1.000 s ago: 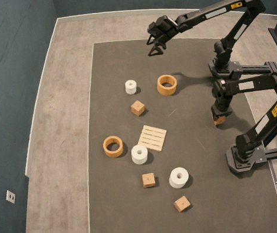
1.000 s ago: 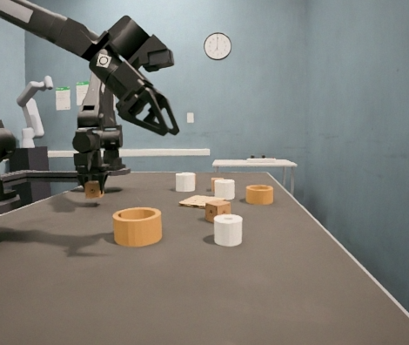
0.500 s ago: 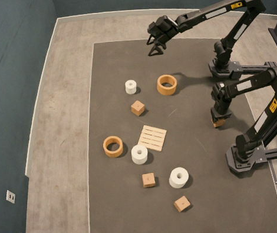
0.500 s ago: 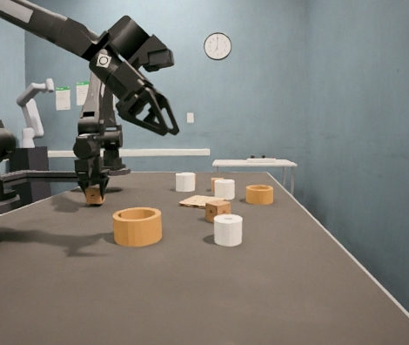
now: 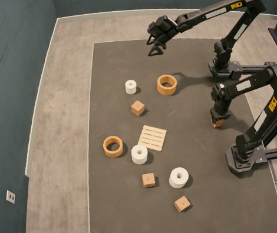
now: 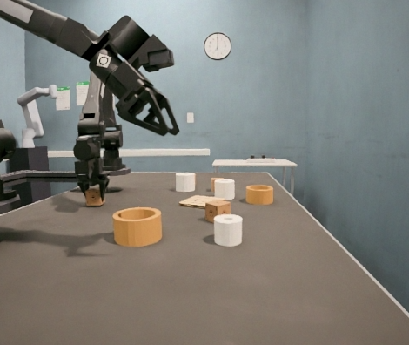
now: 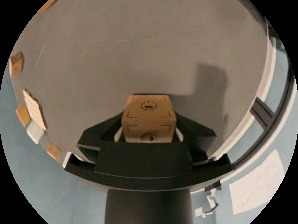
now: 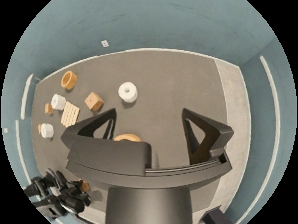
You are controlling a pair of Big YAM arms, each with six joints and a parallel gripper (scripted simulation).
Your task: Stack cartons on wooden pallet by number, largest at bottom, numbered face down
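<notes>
My left hand is 440 mm short of the carton and 80 mm to the left of it. From my left hand the other things lie so: wooden pallet (360 mm ahead, 100 mm to the left, 20 mm below).
</notes>
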